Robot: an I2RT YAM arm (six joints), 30 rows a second.
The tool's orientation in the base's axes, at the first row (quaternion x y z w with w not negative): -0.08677, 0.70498, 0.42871, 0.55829
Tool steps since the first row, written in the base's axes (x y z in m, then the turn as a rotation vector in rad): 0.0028, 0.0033, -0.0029, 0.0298, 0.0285, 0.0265; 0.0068, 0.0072, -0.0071, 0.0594, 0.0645, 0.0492; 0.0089, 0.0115, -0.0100, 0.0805, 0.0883, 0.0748; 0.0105, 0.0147, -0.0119, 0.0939, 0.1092, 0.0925; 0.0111, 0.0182, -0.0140, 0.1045, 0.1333, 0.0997; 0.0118, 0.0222, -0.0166, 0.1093, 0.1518, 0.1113
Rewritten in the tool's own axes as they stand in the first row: 0.0027, -0.0011, 0.0043, -0.0235, 0.0131, 0.0410; 0.0062, -0.0032, 0.0100, -0.0409, 0.0291, 0.0871; 0.0095, -0.0033, 0.0145, -0.0621, 0.0441, 0.1186; 0.0117, -0.0033, 0.0179, -0.0747, 0.0579, 0.1427; 0.0145, -0.0025, 0.0208, -0.0762, 0.0701, 0.1671; 0.0179, -0.0018, 0.0241, -0.0813, 0.0845, 0.1834
